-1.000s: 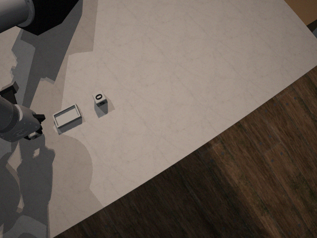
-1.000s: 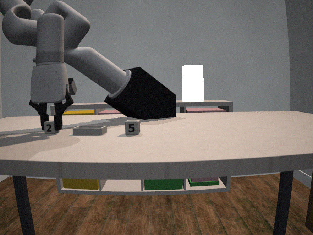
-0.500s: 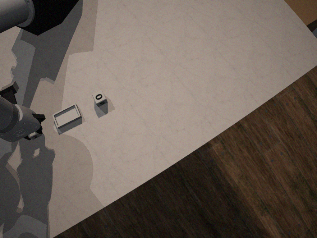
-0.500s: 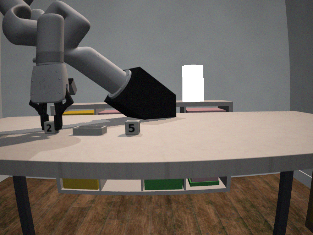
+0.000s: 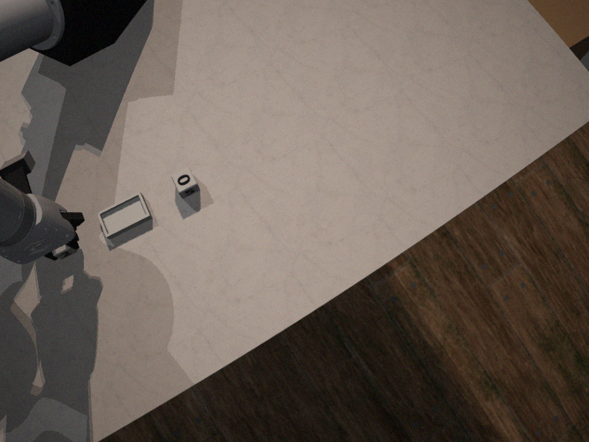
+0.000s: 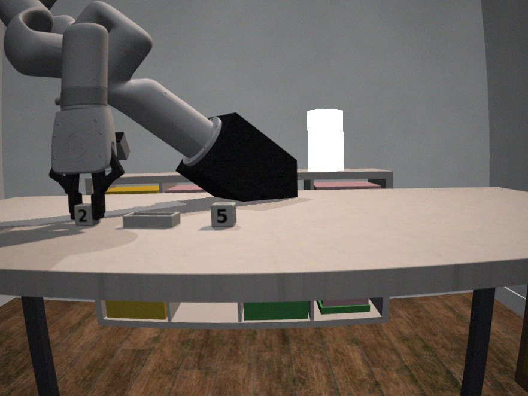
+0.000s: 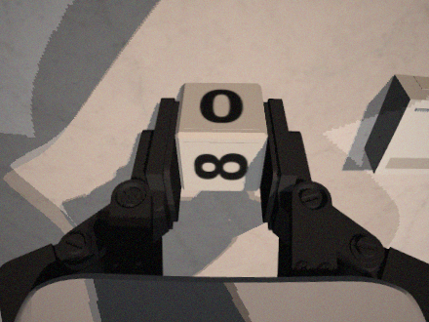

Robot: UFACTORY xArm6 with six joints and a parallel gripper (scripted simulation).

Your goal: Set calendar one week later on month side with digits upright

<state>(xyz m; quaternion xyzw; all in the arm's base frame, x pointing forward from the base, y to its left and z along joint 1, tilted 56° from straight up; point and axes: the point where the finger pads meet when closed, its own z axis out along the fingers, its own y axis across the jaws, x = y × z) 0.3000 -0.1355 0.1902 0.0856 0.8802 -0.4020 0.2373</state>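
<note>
The white cube is 10 mm below my hand. Also, from my hand: grey tray (40 mm ahead, 100 mm to the left, 20 mm below).
</note>
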